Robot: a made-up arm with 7 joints. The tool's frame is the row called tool. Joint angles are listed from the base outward. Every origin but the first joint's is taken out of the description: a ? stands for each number. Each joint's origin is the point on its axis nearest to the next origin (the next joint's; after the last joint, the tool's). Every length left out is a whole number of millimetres.
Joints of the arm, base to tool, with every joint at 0 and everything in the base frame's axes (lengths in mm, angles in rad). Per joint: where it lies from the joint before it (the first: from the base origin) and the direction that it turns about. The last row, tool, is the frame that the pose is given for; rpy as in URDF.
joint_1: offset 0 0 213 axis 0 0 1
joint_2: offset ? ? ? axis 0 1 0
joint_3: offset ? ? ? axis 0 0 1
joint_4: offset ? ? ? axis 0 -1 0
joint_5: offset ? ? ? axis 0 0 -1
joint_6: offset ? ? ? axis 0 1 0
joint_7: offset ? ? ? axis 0 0 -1
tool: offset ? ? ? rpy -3.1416 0 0
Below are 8 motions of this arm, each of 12 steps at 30 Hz.
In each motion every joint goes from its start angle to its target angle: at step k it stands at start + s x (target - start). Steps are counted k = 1, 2, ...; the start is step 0. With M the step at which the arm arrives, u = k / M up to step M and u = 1 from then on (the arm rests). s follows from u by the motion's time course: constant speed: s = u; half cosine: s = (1 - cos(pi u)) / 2; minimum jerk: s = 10 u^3 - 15 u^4 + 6 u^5.
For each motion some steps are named. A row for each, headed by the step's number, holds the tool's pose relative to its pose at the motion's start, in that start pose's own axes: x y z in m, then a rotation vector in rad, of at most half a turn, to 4 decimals.
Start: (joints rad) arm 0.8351 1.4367 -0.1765 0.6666 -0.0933 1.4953 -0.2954
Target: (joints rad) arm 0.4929 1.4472 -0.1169 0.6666 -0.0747 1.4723 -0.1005
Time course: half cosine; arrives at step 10
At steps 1, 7, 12:
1: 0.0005 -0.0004 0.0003 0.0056 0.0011 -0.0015
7: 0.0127 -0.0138 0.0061 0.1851 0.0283 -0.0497
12: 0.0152 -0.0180 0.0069 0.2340 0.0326 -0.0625

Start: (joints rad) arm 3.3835 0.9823 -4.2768 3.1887 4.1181 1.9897 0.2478
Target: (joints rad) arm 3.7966 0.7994 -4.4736 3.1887 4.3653 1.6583 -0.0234
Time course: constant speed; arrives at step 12
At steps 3, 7, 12:
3: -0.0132 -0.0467 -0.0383 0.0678 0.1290 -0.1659
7: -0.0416 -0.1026 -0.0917 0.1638 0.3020 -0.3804
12: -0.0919 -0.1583 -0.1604 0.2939 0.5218 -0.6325

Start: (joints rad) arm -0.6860 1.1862 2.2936 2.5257 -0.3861 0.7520 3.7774
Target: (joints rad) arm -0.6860 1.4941 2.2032 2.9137 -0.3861 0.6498 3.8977
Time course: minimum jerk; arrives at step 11
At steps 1, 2, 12:
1: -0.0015 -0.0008 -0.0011 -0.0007 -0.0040 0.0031
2: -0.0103 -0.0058 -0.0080 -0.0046 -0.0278 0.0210
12: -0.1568 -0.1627 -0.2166 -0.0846 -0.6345 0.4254

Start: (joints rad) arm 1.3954 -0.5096 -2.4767 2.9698 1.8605 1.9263 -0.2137
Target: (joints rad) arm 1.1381 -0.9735 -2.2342 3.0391 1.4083 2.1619 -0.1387
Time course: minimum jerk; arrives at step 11
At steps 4, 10, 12:
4: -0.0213 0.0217 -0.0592 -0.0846 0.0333 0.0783
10: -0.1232 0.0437 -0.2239 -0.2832 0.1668 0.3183
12: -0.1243 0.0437 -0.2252 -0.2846 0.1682 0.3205

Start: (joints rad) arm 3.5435 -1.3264 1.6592 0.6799 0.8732 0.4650 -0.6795
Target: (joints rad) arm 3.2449 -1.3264 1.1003 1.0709 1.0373 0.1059 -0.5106
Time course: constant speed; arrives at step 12
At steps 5, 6, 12:
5: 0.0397 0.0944 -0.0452 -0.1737 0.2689 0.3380
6: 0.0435 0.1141 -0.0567 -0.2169 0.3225 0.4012
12: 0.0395 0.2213 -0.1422 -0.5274 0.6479 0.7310

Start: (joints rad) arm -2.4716 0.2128 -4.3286 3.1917 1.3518 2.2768 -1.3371
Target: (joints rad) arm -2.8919 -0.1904 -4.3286 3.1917 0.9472 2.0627 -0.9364
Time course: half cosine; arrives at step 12
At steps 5, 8, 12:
5: -0.0312 0.0454 0.0660 0.0031 -0.2528 0.3228
8: -0.0870 0.0774 0.1253 -0.0367 -0.5298 0.6277
12: -0.1343 0.0894 0.1572 -0.0845 -0.7207 0.8096

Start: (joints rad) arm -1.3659 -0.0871 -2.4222 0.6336 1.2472 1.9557 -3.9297
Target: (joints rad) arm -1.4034 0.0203 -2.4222 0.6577 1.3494 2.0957 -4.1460
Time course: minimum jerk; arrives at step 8
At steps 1, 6, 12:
1: 0.0000 0.0006 0.0000 -0.0010 -0.0003 -0.0052
6: 0.0019 0.0309 0.0035 -0.0513 -0.0121 -0.2938
12: 0.0023 0.0344 0.0041 -0.0566 -0.0130 -0.3283

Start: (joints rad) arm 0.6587 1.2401 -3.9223 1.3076 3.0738 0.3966 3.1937
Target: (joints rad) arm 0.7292 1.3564 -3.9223 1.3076 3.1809 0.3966 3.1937
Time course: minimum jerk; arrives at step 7
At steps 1, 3, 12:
1: 0.0003 0.0002 -0.0001 -0.0008 0.0010 0.0053
3: 0.0052 0.0039 -0.0017 -0.0136 0.0147 0.0844
12: 0.0135 0.0124 -0.0047 -0.0383 0.0376 0.2300

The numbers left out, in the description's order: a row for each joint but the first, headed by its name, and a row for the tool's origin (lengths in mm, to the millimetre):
joint_2: 0 0 0
joint_3: 0 0 243
joint_4: 33 0 0
joint_5: 58 0 -258
joint_6: 0 0 0
joint_7: 73 0 -93
tool: 0 0 0

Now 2 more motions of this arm.
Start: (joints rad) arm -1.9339 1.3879 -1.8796 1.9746 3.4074 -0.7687 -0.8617
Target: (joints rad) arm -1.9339 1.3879 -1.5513 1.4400 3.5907 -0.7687 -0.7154
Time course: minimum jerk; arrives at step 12
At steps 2, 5, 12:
2: 0.0012 0.0058 0.0030 -0.0235 0.0051 0.0094
5: 0.0126 0.0593 0.0233 -0.2246 0.0629 0.0867
12: 0.0459 0.1764 0.0302 -0.6071 0.2598 0.2152

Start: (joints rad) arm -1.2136 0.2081 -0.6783 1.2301 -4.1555 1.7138 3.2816
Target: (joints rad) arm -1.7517 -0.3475 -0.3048 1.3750 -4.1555 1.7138 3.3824
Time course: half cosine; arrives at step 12
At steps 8, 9, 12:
8: 0.1857 0.1238 -0.0167 -0.1394 0.2139 -0.3789
9: 0.2172 0.1314 -0.0169 -0.1372 0.2365 -0.4408
12: 0.2627 0.1370 -0.0151 -0.1246 0.2644 -0.5303

